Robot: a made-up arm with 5 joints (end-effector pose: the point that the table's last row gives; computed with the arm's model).
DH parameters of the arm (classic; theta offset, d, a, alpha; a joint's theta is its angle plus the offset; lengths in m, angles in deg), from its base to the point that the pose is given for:
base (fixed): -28.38 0 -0.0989 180
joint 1: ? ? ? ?
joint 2: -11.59 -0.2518 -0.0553 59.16
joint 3: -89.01 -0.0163 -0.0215 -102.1
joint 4: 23.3 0.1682 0.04 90
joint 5: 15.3 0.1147 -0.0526 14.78
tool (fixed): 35.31 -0.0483 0 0
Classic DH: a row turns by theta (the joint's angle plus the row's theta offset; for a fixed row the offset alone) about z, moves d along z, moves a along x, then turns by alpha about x.
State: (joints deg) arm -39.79 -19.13 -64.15 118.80 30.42
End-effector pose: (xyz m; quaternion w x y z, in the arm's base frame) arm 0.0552 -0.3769 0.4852 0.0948 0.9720 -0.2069 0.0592
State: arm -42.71 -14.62 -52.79 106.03 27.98
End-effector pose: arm 0.0807 -0.3601 0.5038 0.2816 0.9538 -0.0998 0.0302
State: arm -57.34 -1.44 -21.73 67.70 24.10
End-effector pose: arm 0.1653 -0.2352 0.5454 0.7217 0.6576 0.1726 0.1299
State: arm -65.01 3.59 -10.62 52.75 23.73
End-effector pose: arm 0.1776 -0.1668 0.5476 0.8082 0.4804 0.2323 0.2494
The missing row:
joint 1: -33.76 -0.5613 -0.1919 97.1
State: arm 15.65 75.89 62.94 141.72 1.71
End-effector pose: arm -0.4446 -0.0775 0.4509 0.1683 -0.3252 -0.7370 0.5681
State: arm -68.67 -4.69 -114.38 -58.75 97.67
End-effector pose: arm 0.1623 -0.3409 0.5912 0.9910 0.0315 0.0007 0.1301
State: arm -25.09 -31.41 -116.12 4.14 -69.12
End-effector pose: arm -0.2053 -0.5007 0.4551 0.2278 -0.5047 -0.1058 0.8260
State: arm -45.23 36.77 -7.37 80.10 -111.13
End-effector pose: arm 0.1150 -0.2516 0.3797 0.3685 -0.3053 0.4540 -0.7516
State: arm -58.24 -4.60 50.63 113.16 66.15
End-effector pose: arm 0.0522 -0.1793 0.4162 0.3431 0.6434 0.5794 0.3643
